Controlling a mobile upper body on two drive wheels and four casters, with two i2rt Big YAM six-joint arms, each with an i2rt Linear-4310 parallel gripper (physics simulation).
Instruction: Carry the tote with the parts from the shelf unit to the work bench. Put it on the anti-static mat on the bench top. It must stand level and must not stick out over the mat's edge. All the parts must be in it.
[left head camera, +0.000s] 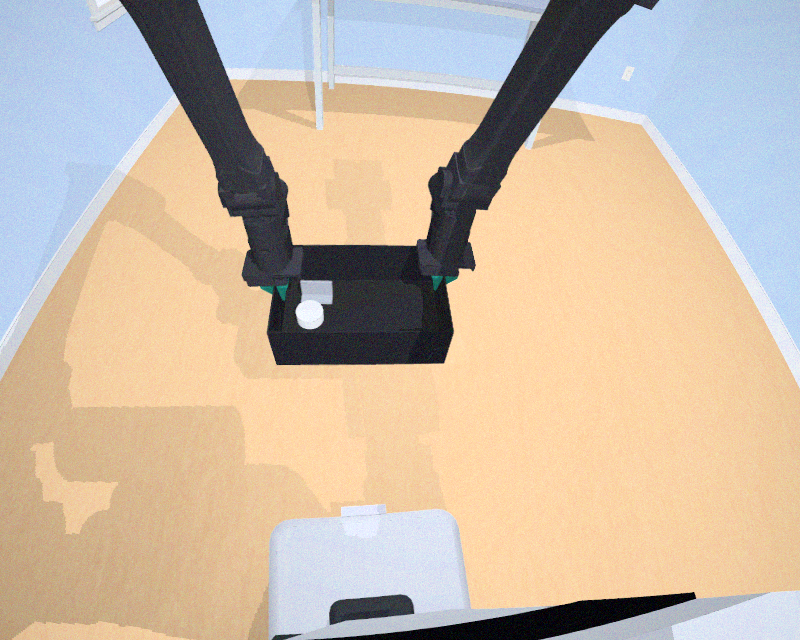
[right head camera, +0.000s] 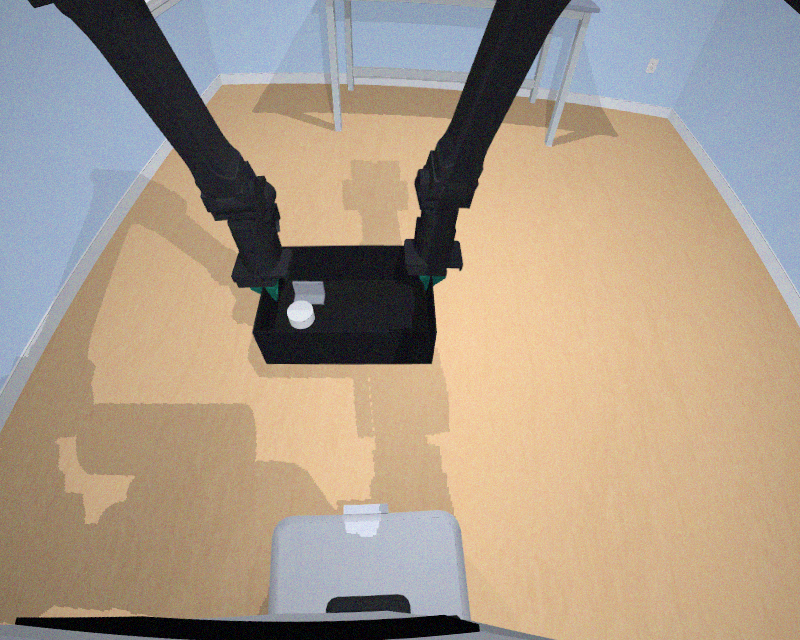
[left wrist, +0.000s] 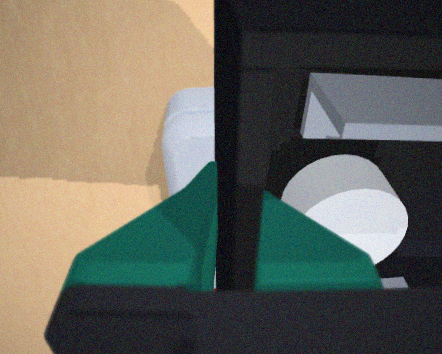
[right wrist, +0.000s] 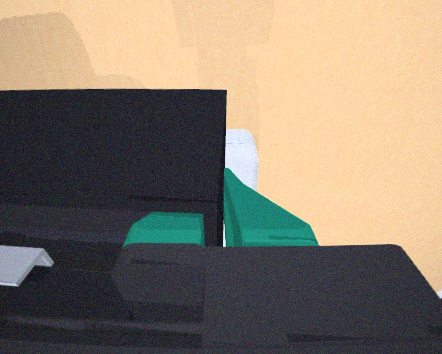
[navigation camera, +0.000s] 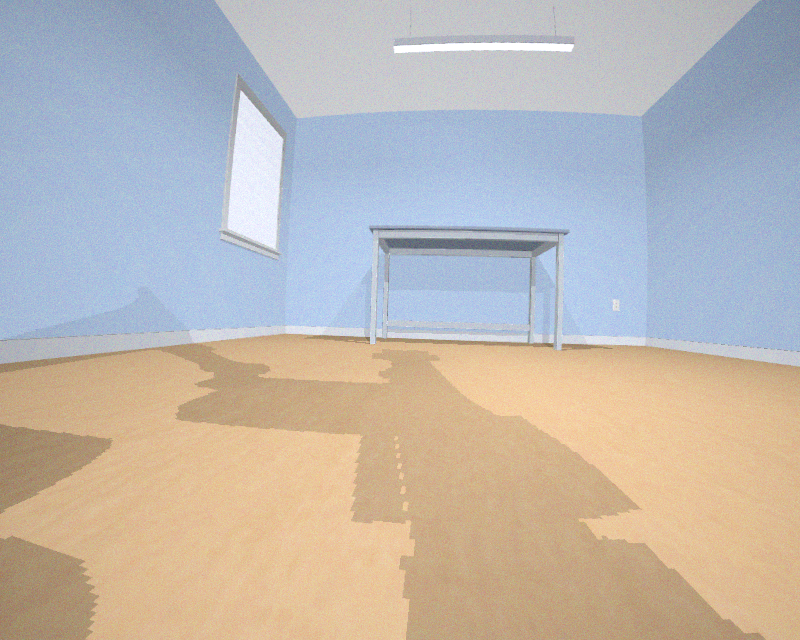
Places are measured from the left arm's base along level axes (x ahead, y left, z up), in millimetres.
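Pixels of known places: left gripper, fingertip midpoint: (left head camera: 282, 298) (right head camera: 275, 298) (left wrist: 222, 176); right gripper, fingertip midpoint: (left head camera: 435, 288) (right head camera: 427, 288).
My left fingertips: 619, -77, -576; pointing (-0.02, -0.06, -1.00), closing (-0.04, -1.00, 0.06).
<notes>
For each thing: its top centre in the pictures, then the offset to it from my left fingertips, as dx, dy, dz. "spot": a spot on its surface instead.
- black tote, middle of its top: (left head camera: 361, 283) (right head camera: 346, 284) -38, -146, +80
- white cylinder, middle of its top: (left wrist: 350, 237) (left head camera: 309, 310) (right head camera: 299, 310) -34, -52, +3
- grey block, middle of its top: (left wrist: 428, 163) (left head camera: 315, 285) (right head camera: 306, 286) +14, -64, +18
- side, surface spot: (left wrist: 233, 246) spot: +43, +1, +72
- same way, surface spot: (right wrist: 219, 225) spot: +36, -299, +64
The black tote (left head camera: 360, 305) hangs level in the air over the floor, held between both arms. It also shows in the right head view (right head camera: 347, 305). Inside it lie a white cylinder (left head camera: 310, 314) and a grey block (left head camera: 316, 291), both near its left end. My left gripper (left head camera: 274, 291) is shut on the tote's left wall, one green finger on each side (left wrist: 233, 246). My right gripper (left head camera: 442, 280) is shut on the right wall in the same way (right wrist: 219, 225). The work bench (navigation camera: 467, 282) stands far ahead by the back wall. Its top and the mat are hidden from view.
My grey base (left head camera: 366, 572) is below the tote. The bench's legs (right head camera: 337, 70) show at the top of the head views. A window (navigation camera: 253, 191) is on the left wall. Tan floor lies between me and the bench.
</notes>
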